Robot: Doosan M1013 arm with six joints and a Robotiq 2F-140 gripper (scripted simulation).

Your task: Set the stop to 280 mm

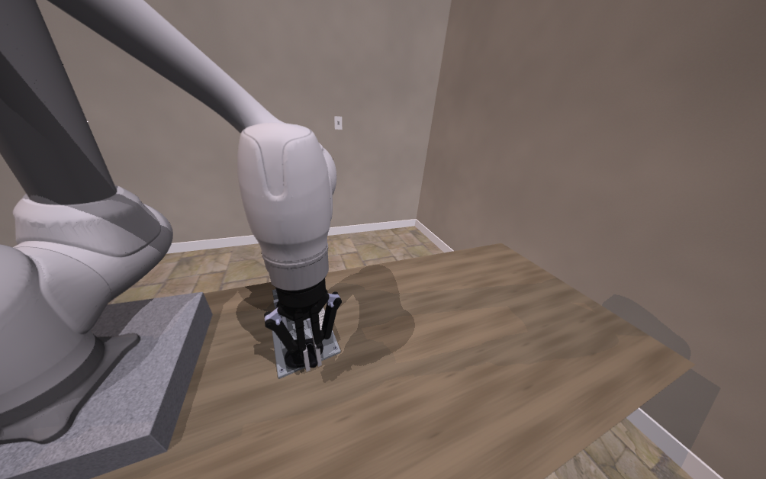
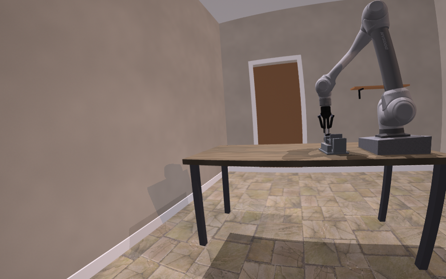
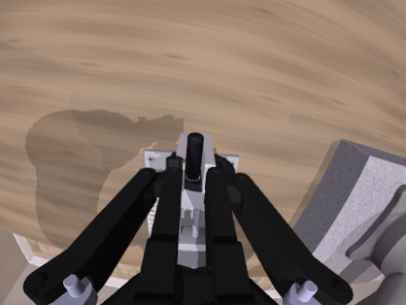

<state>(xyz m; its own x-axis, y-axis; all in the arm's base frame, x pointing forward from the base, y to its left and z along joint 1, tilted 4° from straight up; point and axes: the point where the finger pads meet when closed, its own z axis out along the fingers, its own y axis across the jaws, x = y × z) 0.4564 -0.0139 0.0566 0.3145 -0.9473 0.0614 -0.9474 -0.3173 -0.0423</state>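
My hand is 2 cm to the right of the handwheel, 2 cm above it and 1 cm past it.
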